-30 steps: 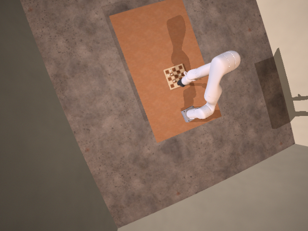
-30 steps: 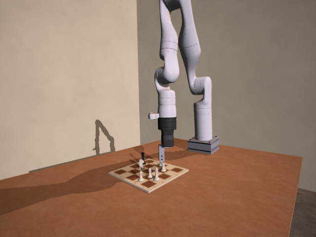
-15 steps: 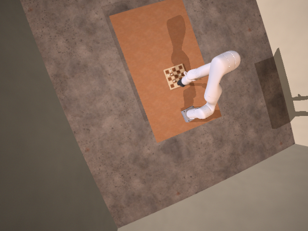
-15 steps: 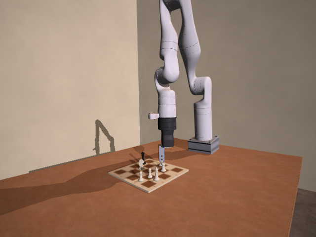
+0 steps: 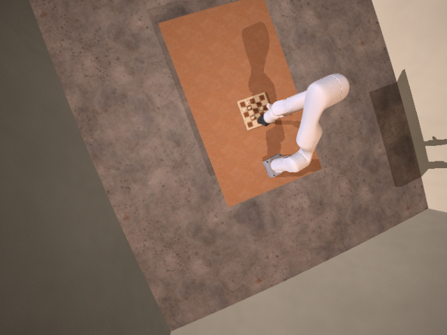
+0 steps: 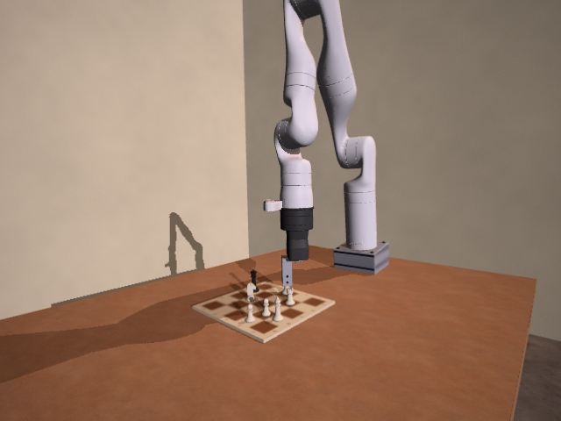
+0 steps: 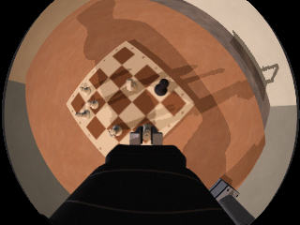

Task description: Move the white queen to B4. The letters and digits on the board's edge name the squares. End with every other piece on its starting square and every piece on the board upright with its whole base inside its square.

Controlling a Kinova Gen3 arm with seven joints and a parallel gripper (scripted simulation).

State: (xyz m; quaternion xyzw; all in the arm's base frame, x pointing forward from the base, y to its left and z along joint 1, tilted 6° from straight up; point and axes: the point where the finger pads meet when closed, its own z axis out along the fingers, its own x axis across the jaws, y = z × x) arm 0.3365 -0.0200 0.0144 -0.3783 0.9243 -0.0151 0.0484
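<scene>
The white piece lies 4 cm to the left of my hand, 4 cm ahead of it and 2 cm below it. The rest, counted from my hand: chessboard: 8 cm ahead, 4 cm below; black piece: 7 cm to the right, 4 cm ahead, 1 cm below.
</scene>
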